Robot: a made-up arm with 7 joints.
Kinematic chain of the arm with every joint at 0, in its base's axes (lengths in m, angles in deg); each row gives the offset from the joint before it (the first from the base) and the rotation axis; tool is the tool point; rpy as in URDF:
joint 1: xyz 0 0 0 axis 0.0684 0.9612 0.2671
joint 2: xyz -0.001 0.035 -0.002 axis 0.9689 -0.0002 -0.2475
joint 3: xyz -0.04 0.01 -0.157 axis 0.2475 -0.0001 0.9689
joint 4: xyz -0.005 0 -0.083 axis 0.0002 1 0
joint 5: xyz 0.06 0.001 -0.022 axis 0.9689 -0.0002 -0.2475
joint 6: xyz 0.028 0 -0.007 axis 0.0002 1 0
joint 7: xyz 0.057 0 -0.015 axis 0.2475 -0.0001 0.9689
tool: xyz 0 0 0 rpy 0 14.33 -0.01
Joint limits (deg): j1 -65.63..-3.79 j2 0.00..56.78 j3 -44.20..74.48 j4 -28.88..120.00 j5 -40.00..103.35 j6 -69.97..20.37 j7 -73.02..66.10
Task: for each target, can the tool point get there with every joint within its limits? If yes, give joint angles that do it. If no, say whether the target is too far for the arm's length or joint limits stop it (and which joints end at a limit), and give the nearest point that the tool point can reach.
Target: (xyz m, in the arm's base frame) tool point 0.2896 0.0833 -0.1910
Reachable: yes | joints -48.70 26.33 -3.39 34.80 84.80 -51.81 -40.49
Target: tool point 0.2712 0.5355 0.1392
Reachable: no: too far | nearest point 0.2040 0.3456 0.0255 | short by 0.231 m
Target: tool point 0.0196 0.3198 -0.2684
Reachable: yes | joints -17.97 48.19 36.94 103.10 38.39 0.57 38.66
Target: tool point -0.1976 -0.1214 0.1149
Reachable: no: joint limits stop it (at a limit: joint 1, joint 2, joint 3, joint 4, joint 6) | nearest point 0.0136 -0.0493 -0.1657 | short by 0.359 m
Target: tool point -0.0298 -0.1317 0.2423
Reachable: no: joint limits stop it (at a limit: joint 1, joint 2, joint 4) | nearest point 0.1615 -0.0777 -0.0325 | short by 0.339 m
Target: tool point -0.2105 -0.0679 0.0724
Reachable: no: joint limits stop it (at a limit: joint 1, joint 2, joint 3, joint 4, joint 6) | nearest point 0.0144 -0.0478 -0.1647 | short by 0.327 m
